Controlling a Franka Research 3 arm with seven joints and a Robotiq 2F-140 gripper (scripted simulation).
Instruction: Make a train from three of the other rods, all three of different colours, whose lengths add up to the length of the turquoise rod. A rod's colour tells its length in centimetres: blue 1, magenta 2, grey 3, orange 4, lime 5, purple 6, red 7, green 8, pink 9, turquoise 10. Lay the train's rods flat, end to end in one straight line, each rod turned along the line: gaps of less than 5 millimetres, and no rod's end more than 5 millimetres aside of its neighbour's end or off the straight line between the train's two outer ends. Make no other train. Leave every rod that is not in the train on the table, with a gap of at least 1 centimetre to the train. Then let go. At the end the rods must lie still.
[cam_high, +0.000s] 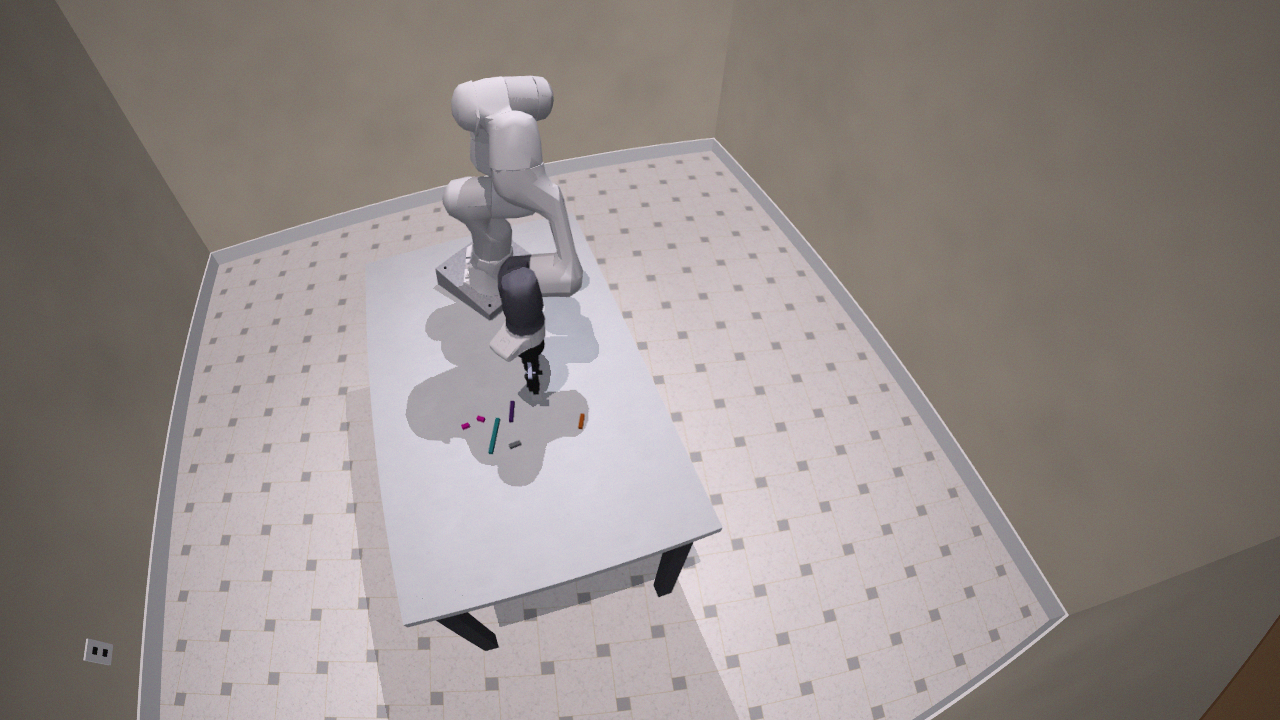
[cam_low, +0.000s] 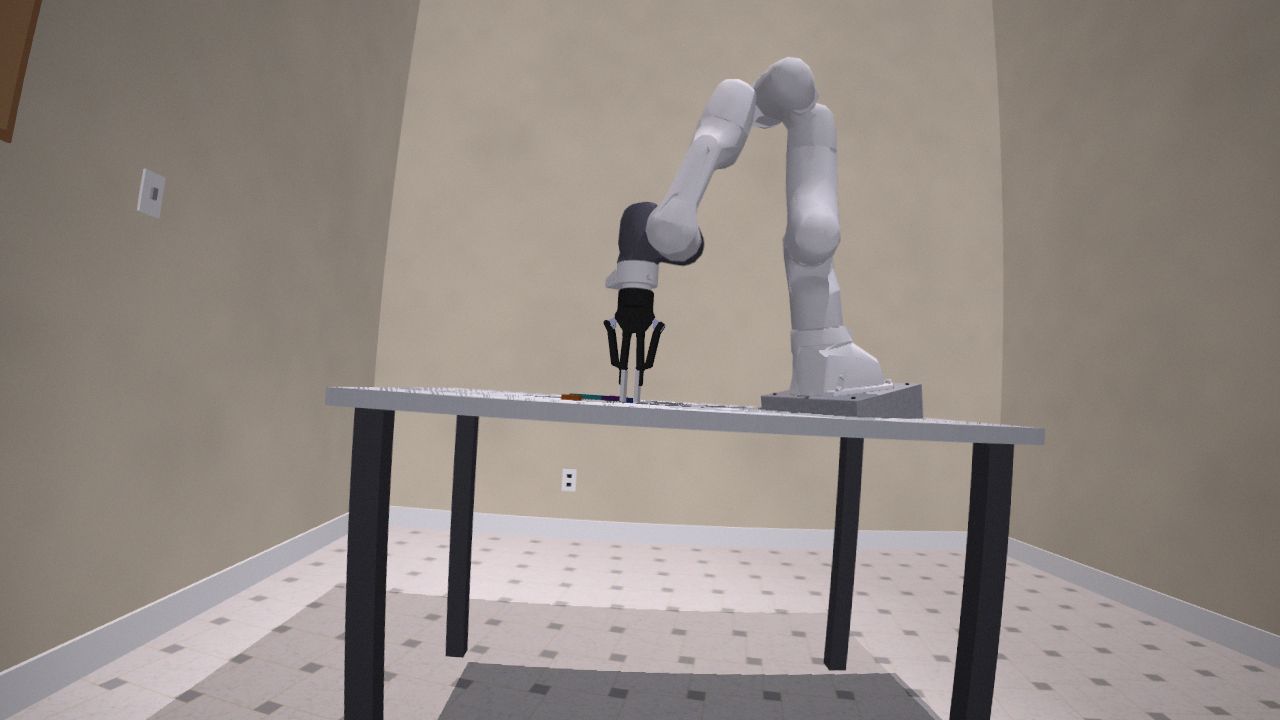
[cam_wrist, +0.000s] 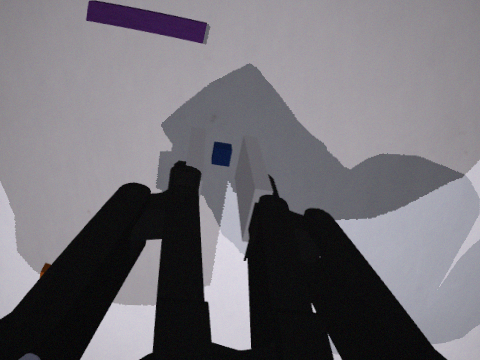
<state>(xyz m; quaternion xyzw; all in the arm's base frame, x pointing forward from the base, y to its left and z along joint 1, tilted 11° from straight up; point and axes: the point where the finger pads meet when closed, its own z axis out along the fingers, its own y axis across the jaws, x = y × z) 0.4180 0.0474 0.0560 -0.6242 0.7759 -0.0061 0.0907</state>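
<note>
Right now the blue rod is 30 mm below my hand. From my hand the other things lie so: orange rod: 110 mm ahead, 90 mm to the left, 30 mm below; grey rod: 130 mm ahead, 90 mm to the right, 30 mm below; purple rod: 80 mm to the right, 40 mm ahead, 30 mm below.
</note>
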